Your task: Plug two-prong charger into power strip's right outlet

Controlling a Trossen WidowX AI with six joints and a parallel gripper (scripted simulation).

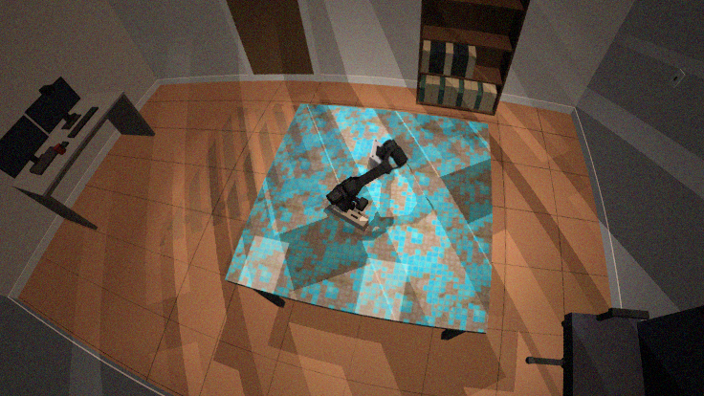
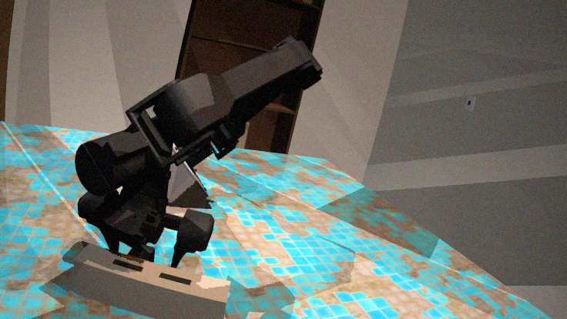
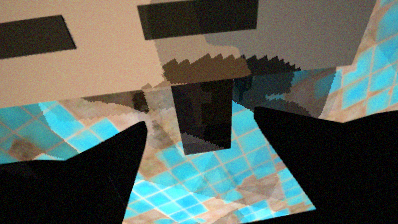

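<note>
Right now my gripper tip is 3 cm short of the two-prong charger, 1 cm to the left of it and 1 cm below it.
</note>
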